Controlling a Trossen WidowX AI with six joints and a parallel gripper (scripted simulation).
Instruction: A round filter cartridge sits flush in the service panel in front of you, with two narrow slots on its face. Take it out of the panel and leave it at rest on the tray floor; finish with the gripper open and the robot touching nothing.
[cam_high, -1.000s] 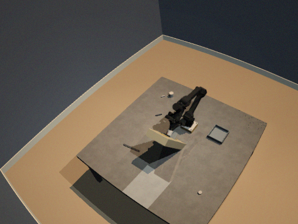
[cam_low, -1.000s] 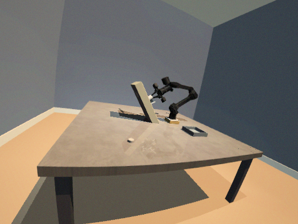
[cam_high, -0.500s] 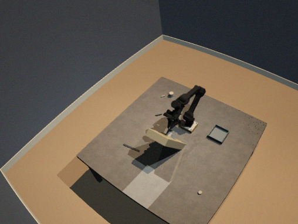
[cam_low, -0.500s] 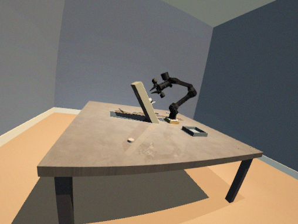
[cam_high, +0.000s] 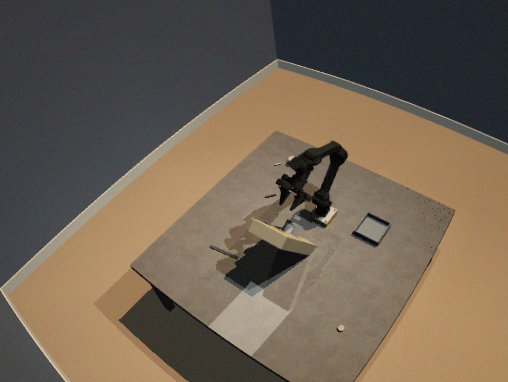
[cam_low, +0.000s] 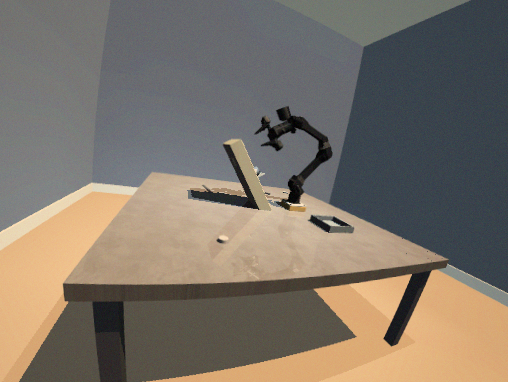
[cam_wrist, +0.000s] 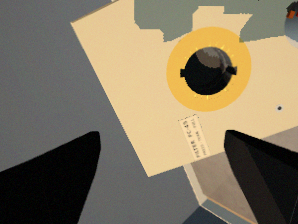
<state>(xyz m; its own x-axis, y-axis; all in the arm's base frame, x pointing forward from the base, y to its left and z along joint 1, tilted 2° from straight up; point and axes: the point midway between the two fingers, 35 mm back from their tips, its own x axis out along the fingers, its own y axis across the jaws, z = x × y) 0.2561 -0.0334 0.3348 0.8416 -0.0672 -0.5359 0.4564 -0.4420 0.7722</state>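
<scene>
Right now the filter cartridge is 2 cm behind my gripper tip and 16 cm below it. Also, from my gripper tip: grey tray (33 cm behind, 32 cm to the left, 34 cm below); cream service panel (2 cm ahead, 18 cm below).
</scene>
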